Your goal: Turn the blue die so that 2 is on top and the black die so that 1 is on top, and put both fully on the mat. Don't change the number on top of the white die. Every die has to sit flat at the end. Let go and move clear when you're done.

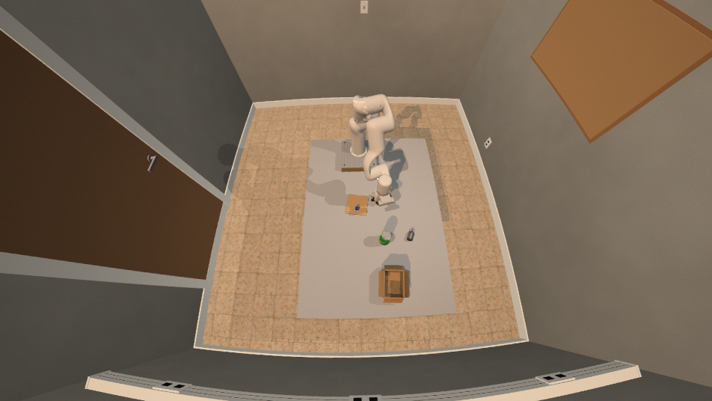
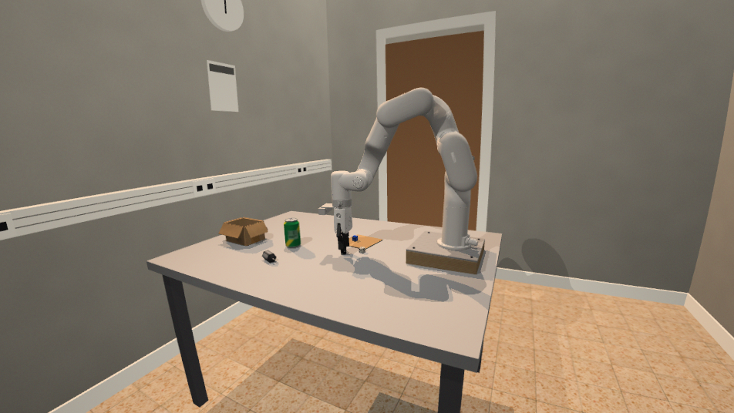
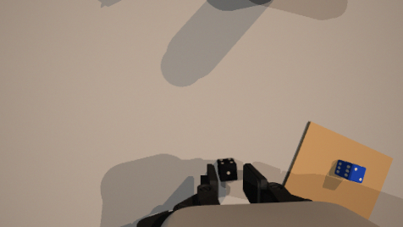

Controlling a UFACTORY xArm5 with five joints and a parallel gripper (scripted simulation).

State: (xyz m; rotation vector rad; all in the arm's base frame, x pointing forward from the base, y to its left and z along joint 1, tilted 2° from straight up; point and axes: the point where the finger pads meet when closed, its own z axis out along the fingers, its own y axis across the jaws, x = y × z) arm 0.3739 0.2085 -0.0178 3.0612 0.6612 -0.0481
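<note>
Now: the black die 40 mm below my hand. The rest, counted from my hand: white die: 60 mm to the right, 50 mm behind, 40 mm below; then mat: 150 mm to the right, 40 mm below, 30 mm ahead; then blue die: 150 mm to the right, 60 mm ahead, 30 mm below.
</note>
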